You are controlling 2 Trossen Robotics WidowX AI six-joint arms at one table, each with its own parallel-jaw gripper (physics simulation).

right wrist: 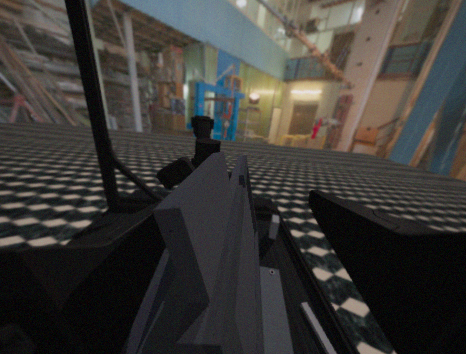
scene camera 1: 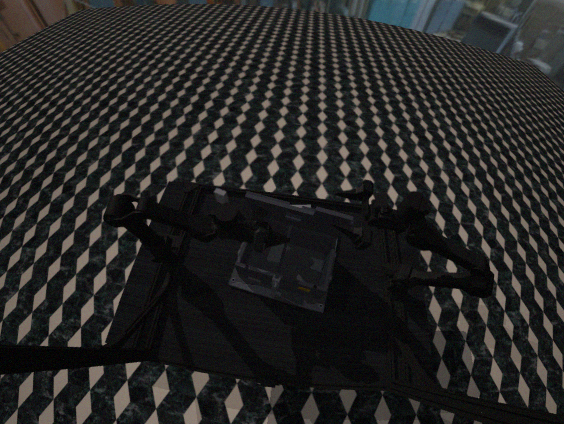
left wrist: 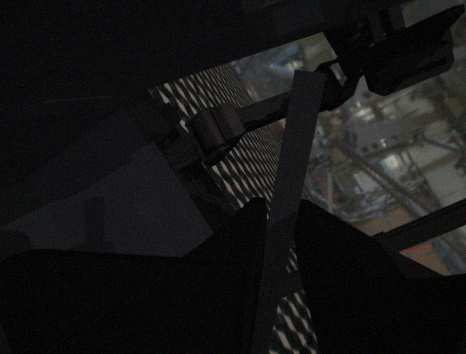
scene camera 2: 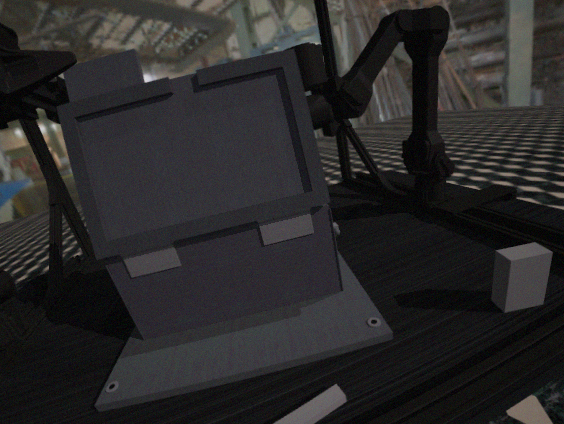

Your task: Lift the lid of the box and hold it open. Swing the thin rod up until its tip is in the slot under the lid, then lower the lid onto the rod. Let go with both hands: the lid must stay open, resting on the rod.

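Frame: origin at the left arm's base, x back, y right, z up, level; metres.
Seen in the pictures: left gripper, fingertip midpoint: (scene camera 1: 289, 240) (left wrist: 278, 210); right gripper, fingertip midpoint: (right wrist: 242, 199) (scene camera 1: 334, 208) (scene camera 2: 95, 71); left arm's base, link origin: (scene camera 1: 168, 257) (scene camera 2: 431, 198); right arm's base, link origin: (scene camera 1: 393, 286) (left wrist: 174, 160) (scene camera 2: 8, 338).
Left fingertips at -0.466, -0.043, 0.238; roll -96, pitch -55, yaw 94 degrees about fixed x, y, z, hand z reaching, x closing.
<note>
Pixels of each thing's top centre, then the offset from my left fingertips to it, as dx, dy, dz. Level surfaces: height alone.
- dark mat, surface height: dz -0.257
- white bar, top centre: (right wrist: 325, 341) -0.017, -0.284, -0.247
- small white block, top centre: (scene camera 2: 523, 251) (right wrist: 275, 218) (scene camera 1: 220, 191) +0.313, -0.266, -0.181
The grey box (scene camera 1: 280, 269) (scene camera 2: 238, 357) stands on the dark mat with its lid (scene camera 1: 299, 207) (scene camera 2: 188, 156) (right wrist: 221, 228) raised steeply. In the left wrist view the thin rod (left wrist: 288, 175) slants up between the fingers toward the dark underside of the lid; where its tip ends is hidden. My left gripper (scene camera 1: 264, 239) (left wrist: 278, 210) is shut on the rod, inside the box opening. My right gripper (scene camera 1: 358, 215) (right wrist: 242, 199) is open, its fingers standing wide on either side of the lid's edge without touching it. In scene camera 2 the left gripper is hidden behind the lid.
A dark mat (scene camera 1: 196, 336) covers the table on a checkered floor. A white bar (scene camera 2: 318, 405) (right wrist: 317, 326) lies flat beside the box base. A small white block (scene camera 1: 220, 195) (right wrist: 274, 226) stands near the back. A black frame post (scene camera 2: 328, 84) (right wrist: 91, 105) rises behind the box.
</note>
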